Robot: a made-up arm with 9 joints. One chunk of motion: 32 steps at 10 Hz.
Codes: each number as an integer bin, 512 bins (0 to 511) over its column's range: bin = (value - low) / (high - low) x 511, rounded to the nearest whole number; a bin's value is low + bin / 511 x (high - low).
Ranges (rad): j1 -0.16..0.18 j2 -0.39..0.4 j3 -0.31..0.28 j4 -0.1..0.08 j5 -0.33..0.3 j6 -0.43..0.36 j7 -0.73..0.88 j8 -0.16..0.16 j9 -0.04..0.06
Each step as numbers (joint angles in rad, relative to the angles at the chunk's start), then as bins.
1 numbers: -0.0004 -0.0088 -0.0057 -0.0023 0.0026 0.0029 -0.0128 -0.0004 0.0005
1 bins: 240 247 264 277 270 280 228 255 207
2 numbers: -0.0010 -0.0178 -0.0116 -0.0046 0.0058 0.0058 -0.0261 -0.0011 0.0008
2 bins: 239 241 258 271 272 282 223 254 208
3 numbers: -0.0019 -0.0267 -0.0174 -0.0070 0.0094 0.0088 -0.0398 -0.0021 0.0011
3 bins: 238 235 253 264 275 284 219 252 210
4 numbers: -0.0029 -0.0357 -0.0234 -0.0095 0.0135 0.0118 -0.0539 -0.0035 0.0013
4 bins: 236 229 248 257 279 286 215 250 211
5 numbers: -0.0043 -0.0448 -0.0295 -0.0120 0.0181 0.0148 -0.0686 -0.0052 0.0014
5 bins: 234 223 243 250 282 288 210 247 212
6 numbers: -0.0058 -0.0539 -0.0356 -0.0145 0.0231 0.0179 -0.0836 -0.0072 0.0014
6 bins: 232 217 238 243 286 290 205 244 212
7 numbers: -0.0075 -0.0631 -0.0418 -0.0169 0.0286 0.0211 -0.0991 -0.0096 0.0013
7 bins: 229 211 232 236 291 292 200 240 211
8 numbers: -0.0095 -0.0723 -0.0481 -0.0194 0.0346 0.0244 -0.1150 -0.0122 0.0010
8 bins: 226 205 227 229 296 294 195 236 210
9 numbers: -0.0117 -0.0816 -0.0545 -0.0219 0.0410 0.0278 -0.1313 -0.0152 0.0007
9 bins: 223 199 221 222 301 296 190 231 208
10 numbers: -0.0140 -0.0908 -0.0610 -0.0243 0.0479 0.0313 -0.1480 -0.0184 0.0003
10 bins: 219 194 216 215 307 298 185 226 206
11 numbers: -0.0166 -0.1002 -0.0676 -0.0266 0.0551 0.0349 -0.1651 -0.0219 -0.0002
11 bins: 216 187 210 208 312 301 179 221 203
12 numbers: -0.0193 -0.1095 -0.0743 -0.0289 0.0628 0.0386 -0.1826 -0.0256 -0.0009
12 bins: 211 181 204 202 319 303 174 215 200
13 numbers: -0.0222 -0.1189 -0.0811 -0.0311 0.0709 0.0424 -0.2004 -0.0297 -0.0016
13 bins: 207 175 198 196 325 306 168 208 196
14 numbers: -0.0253 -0.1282 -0.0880 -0.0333 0.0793 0.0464 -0.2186 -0.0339 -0.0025
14 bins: 202 169 192 189 332 308 162 201 192
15 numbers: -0.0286 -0.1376 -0.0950 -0.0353 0.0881 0.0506 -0.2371 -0.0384 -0.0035
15 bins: 197 163 186 184 339 311 156 194 187
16 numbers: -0.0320 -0.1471 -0.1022 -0.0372 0.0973 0.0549 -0.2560 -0.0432 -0.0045
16 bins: 192 157 180 178 347 314 150 187 181
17 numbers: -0.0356 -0.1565 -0.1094 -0.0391 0.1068 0.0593 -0.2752 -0.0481 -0.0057
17 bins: 187 151 174 173 354 316 144 179 175
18 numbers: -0.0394 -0.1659 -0.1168 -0.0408 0.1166 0.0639 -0.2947 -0.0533 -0.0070
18 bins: 181 145 167 168 362 319 138 170 169
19 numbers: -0.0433 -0.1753 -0.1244 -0.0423 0.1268 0.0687 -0.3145 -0.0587 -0.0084
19 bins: 175 139 161 164 371 323 132 162 161
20 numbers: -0.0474 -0.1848 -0.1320 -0.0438 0.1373 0.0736 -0.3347 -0.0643 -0.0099
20 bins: 169 133 154 160 379 326 125 153 154
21 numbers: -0.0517 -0.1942 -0.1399 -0.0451 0.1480 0.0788 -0.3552 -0.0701 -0.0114
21 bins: 163 127 147 156 388 329 119 144 146
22 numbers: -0.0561 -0.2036 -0.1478 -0.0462 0.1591 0.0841 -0.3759 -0.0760 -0.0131
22 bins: 156 121 140 153 397 333 112 134 137
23 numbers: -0.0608 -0.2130 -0.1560 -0.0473 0.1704 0.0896 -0.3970 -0.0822 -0.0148
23 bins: 149 114 133 150 406 336 106 124 129
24 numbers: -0.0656 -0.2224 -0.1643 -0.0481 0.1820 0.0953 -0.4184 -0.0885 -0.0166
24 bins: 142 108 126 147 415 340 99 114 120
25 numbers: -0.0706 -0.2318 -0.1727 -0.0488 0.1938 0.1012 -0.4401 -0.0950 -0.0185
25 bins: 134 102 119 145 425 344 92 104 110
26 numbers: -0.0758 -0.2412 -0.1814 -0.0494 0.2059 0.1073 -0.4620 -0.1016 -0.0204
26 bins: 127 96 111 144 435 348 85 93 100
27 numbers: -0.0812 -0.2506 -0.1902 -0.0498 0.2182 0.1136 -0.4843 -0.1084 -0.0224
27 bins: 118 90 104 143 445 352 78 82 90
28 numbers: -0.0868 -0.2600 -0.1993 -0.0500 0.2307 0.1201 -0.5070 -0.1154 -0.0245
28 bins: 110 84 96 142 455 356 71 71 79
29 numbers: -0.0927 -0.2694 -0.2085 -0.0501 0.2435 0.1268 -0.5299 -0.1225 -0.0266
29 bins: 101 78 88 142 465 360 64 60 68
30 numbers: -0.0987 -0.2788 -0.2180 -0.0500 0.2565 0.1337 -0.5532 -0.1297 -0.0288
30 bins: 92 72 80 142 476 365 56 48 57
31 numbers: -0.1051 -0.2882 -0.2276 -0.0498 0.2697 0.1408 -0.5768 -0.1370 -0.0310
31 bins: 83 66 71 143 486 369 49 37 46
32 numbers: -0.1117 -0.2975 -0.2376 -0.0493 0.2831 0.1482 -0.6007 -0.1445 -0.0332
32 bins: 73 60 63 144 497 374 41 25 35
